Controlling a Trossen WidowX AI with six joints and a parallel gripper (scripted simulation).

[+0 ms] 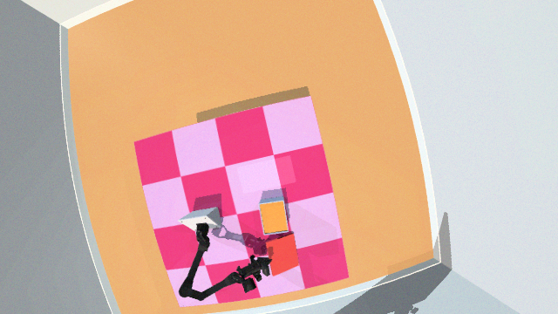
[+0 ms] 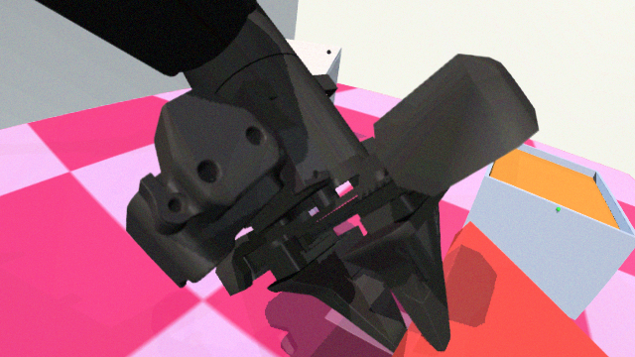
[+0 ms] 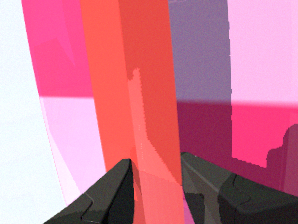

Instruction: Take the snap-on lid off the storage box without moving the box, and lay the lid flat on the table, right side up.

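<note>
Now: the red lid 8 cm ahead of my gripper tip, 3 cm below it and 1 cm to the left of it. From my gripper tip the other things lie so: storage box 28 cm to the left, 4 cm ahead, 2 cm below.
</note>
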